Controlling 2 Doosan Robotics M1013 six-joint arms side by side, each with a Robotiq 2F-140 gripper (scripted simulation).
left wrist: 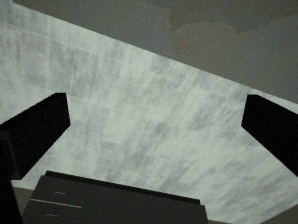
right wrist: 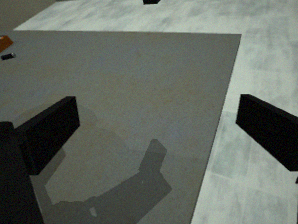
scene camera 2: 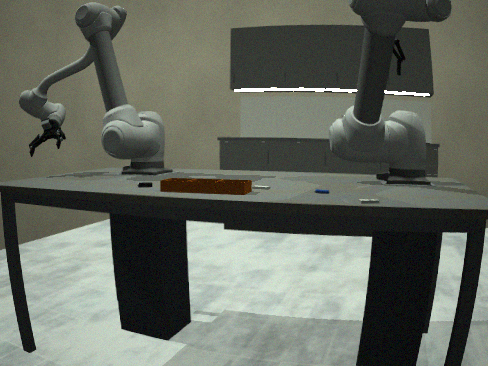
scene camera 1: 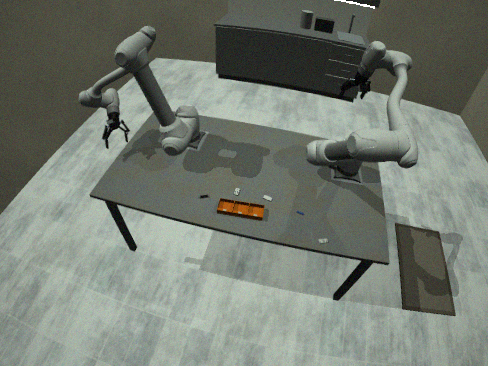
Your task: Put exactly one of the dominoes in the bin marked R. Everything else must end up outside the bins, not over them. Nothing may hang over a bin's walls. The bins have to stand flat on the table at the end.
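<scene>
Orange bin row (scene camera 2: 184, 185), (scene camera 1: 227, 207); out of frame in the left wrist view. My left gripper (left wrist: 156, 110). My right gripper (right wrist: 158, 110).
</scene>
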